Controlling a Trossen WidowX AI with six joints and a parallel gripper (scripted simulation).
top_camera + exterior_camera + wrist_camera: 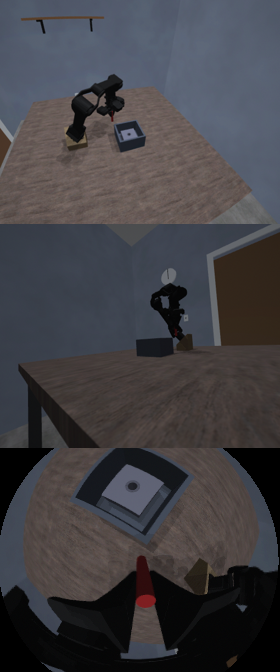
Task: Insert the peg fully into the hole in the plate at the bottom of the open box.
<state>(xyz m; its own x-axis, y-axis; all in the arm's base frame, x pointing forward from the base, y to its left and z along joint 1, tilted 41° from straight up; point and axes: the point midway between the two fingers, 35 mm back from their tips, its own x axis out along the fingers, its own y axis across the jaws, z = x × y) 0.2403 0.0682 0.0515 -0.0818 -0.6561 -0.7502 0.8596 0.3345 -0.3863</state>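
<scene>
Now: the grey plate 14 cm below my hand, 11 cm to the right of it and 7 cm ahead of it. The rest, counted from my hand: box 16 cm below, 11 cm to the right, 7 cm ahead; then red peg 4 cm below.
</scene>
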